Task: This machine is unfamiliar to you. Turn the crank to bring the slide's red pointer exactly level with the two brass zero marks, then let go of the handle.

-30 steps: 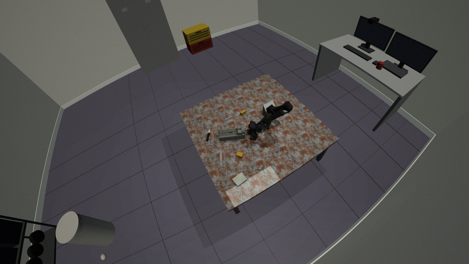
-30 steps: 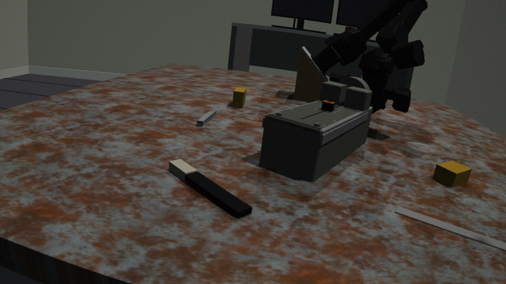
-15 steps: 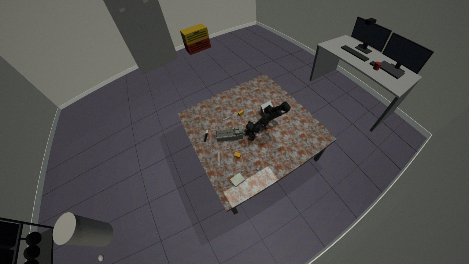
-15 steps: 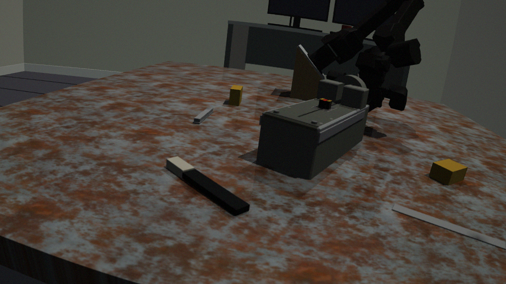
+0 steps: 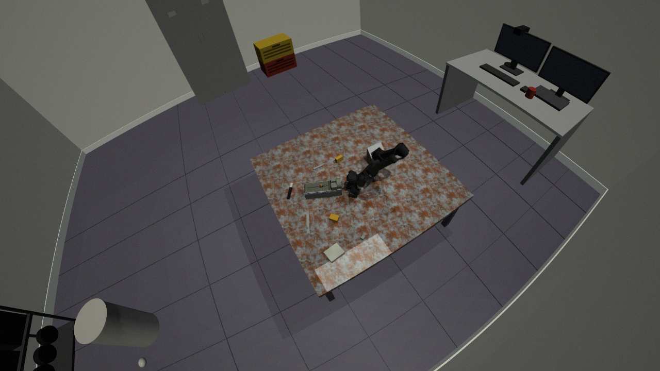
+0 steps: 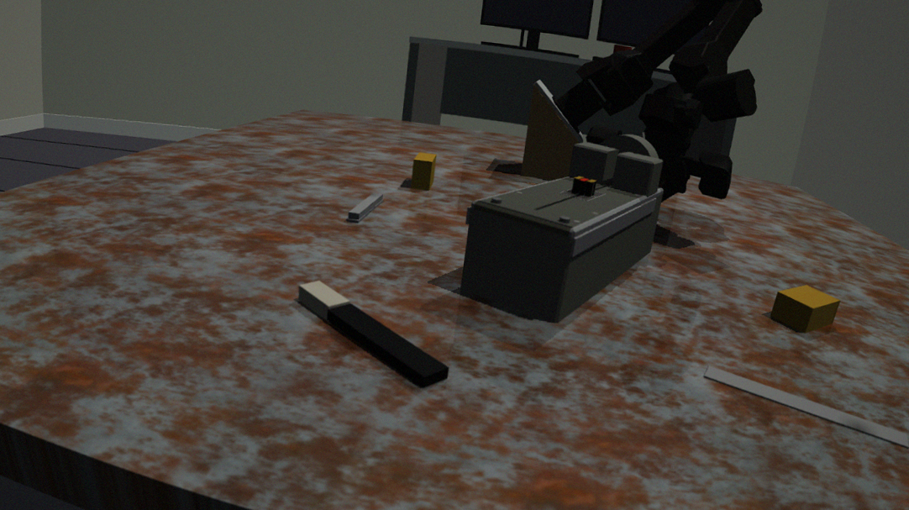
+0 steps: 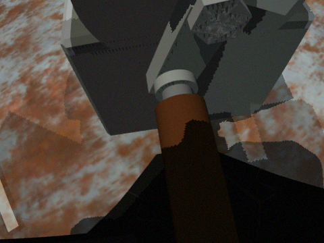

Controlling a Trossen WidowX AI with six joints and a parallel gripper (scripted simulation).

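Now: gripper tip 30 mm below the brown crank handle, 10 mm to the right of it and 10 mm past it. From my gripper tip the other things lie so: red pointer: 140 mm ahead, 100 mm to the right, 50 mm above; small grey bar: 310 mm to the right, 30 mm below, 30 mm ahead; grey strip: 360 mm ahead, 50 mm to the left, 30 mm below.
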